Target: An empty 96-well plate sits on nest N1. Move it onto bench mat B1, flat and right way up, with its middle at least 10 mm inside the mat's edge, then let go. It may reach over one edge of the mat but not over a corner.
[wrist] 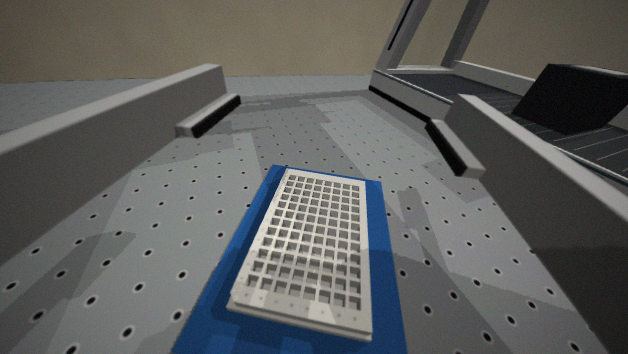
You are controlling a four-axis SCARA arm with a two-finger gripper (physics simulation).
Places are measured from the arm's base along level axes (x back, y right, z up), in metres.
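Pixels of known places: gripper, fingertip midpoint: (332, 97).
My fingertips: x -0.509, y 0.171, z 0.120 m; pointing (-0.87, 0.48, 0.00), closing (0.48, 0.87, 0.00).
Ahead of a thing's pixels: the offset from my fingertips to its middle. "*": to the spot under its first point. Level surfaces: height alone.
The white 96-well plate @(dx +0.020, dy -0.011, dz -0.098 m) (320, 240) lies flat with its wells facing up on the blue bench mat @(dz -0.105 m) (387, 280). Blue shows along its left, right, far and near sides; the mat's near end is cut off by the view. The plate is turned a little relative to the mat. My gripper (332, 97) is open and empty, its two fingers wide apart and well above the plate, one on each side. Nest N1 cannot be made out in this view.
A grey bench surface with rows of holes @(* dx -0.011, dy -0.123, dz -0.107 m) (165, 240) surrounds the mat. At the upper right stands a light-framed unit (410, 93) with a dark deck, uprights and a black block @(* dx -0.011, dy +0.344, dz -0.017 m) (570, 97). A beige wall (280, 35) is behind.
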